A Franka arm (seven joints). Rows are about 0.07 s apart.
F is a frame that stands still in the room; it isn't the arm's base.
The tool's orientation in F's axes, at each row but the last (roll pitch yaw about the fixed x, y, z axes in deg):
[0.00 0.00 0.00]
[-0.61 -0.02 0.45]
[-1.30 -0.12 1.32]
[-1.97 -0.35 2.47]
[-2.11 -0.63 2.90]
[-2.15 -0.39 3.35]
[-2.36 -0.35 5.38]
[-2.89 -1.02 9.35]
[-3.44 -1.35 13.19]
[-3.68 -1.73 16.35]
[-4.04 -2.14 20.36]
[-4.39 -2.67 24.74]
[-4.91 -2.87 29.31]
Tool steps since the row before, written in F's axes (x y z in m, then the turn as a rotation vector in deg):
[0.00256 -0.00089 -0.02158 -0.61 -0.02 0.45]
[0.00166 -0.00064 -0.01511 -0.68 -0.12 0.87]
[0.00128 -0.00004 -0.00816 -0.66 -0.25 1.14]
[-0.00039 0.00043 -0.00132 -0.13 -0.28 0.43]
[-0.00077 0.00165 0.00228 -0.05 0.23 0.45]
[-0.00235 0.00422 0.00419 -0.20 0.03 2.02]
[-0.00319 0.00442 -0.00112 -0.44 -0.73 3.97]
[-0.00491 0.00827 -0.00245 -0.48 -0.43 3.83]
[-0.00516 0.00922 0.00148 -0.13 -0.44 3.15]
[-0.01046 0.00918 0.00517 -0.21 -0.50 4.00]
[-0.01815 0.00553 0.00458 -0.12 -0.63 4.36]
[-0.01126 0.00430 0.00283 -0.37 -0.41 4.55]
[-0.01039 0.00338 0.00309 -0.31 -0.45 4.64]
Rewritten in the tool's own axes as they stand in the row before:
[0.00256 -0.00089 -0.02158 -0.61 -0.02 0.45]
[0.00165 -0.00049 -0.01512 -0.68 -0.12 0.87]
[0.00126 0.00012 -0.00816 -0.66 -0.26 1.14]
[-0.00038 0.00049 -0.00130 -0.14 -0.29 0.42]
[-0.00066 0.00160 0.00235 -0.03 0.22 0.46]
[-0.00207 0.00419 0.00436 -0.18 -0.03 2.02]
[-0.00277 0.00474 -0.00091 -0.48 -0.85 3.94]
[-0.00354 0.00907 -0.00193 -0.48 -0.54 3.82]
[-0.00288 0.01004 0.00215 -0.15 -0.59 3.12]
[-0.00729 0.01138 0.00614 -0.22 -0.68 3.97]
[-0.01491 0.01111 0.00594 -0.17 -0.86 4.32]
[-0.00829 0.00835 0.00387 -0.30 -0.57 4.54]
[-0.00724 0.00771 0.00413 -0.26 -0.64 4.62]

